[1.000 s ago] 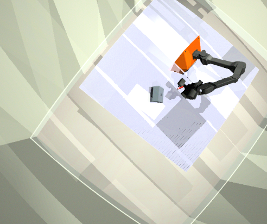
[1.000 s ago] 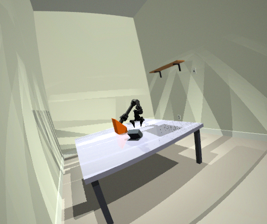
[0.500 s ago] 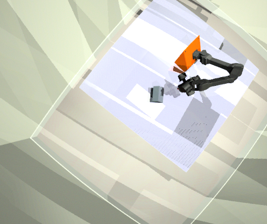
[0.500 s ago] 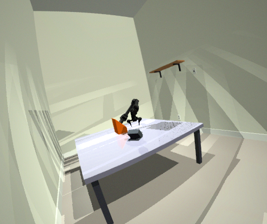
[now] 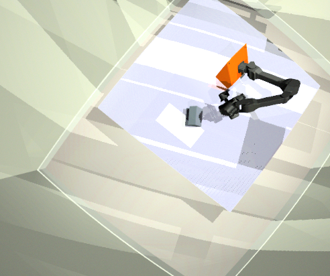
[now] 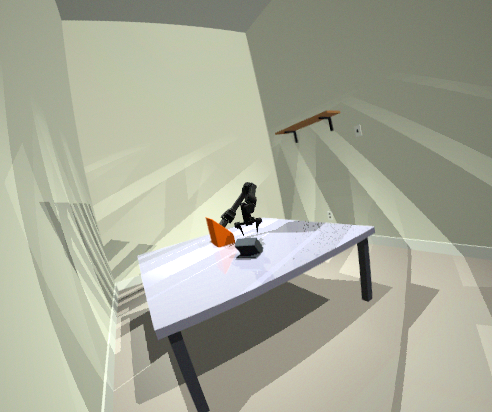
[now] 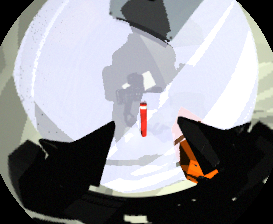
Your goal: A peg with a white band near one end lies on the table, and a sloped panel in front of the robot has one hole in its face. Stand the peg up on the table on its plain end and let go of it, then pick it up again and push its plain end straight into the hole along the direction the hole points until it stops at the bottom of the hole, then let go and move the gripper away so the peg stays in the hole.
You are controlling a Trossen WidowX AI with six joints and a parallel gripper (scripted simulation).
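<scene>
The red peg is 1 cm behind my gripper tip and 6 cm below it. The rest, counted from my gripper tip: grey sloped panel: 19 cm ahead, 9 cm to the right, 2 cm below.
</scene>
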